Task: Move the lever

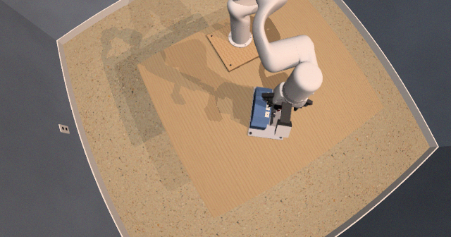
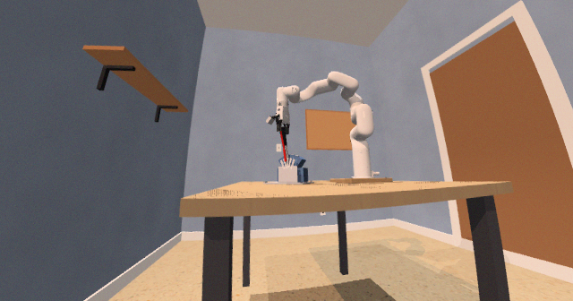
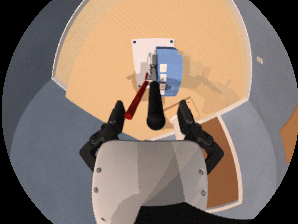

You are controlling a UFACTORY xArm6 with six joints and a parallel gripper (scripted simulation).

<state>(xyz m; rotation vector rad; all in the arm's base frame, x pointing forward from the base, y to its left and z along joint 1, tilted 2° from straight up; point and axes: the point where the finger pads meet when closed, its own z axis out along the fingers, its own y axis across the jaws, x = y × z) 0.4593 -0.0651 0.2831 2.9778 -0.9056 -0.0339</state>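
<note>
The red bar is 2 cm to the left of my hand and 12 cm below it.
</note>
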